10 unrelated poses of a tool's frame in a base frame.
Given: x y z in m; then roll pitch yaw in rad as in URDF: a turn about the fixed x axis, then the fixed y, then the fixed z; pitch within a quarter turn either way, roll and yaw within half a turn.
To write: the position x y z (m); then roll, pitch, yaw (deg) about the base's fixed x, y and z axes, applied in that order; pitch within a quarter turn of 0, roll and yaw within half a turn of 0. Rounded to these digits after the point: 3 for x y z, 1 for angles.
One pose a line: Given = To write
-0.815, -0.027, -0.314, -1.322, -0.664, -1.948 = -0.815, -0.027, -0.314, -75.7, -38.0, -111.6
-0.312, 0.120, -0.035, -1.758, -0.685, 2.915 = -0.312, 0.120, -0.035, -100.7, -39.2, 167.0
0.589, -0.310, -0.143, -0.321, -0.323, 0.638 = 0.589, -0.310, -0.143, -18.4, -18.5, 36.6
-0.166, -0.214, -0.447, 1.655, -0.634, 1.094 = -0.166, -0.214, -0.447, 94.8, -36.3, 62.7
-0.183, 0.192, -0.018, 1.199, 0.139, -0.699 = -0.183, 0.192, -0.018, 68.7, 8.0, -40.0
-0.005, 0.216, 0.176, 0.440, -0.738, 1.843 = -0.005, 0.216, 0.176, 25.2, -42.3, 105.6
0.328, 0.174, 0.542, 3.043, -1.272, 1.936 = 0.328, 0.174, 0.542, 174.4, -72.9, 110.9
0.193, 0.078, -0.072, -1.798, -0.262, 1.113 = 0.193, 0.078, -0.072, -103.0, -15.0, 63.8
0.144, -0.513, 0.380, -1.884, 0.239, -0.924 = 0.144, -0.513, 0.380, -107.9, 13.7, -52.9
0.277, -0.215, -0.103, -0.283, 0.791, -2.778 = 0.277, -0.215, -0.103, -16.2, 45.3, -159.2
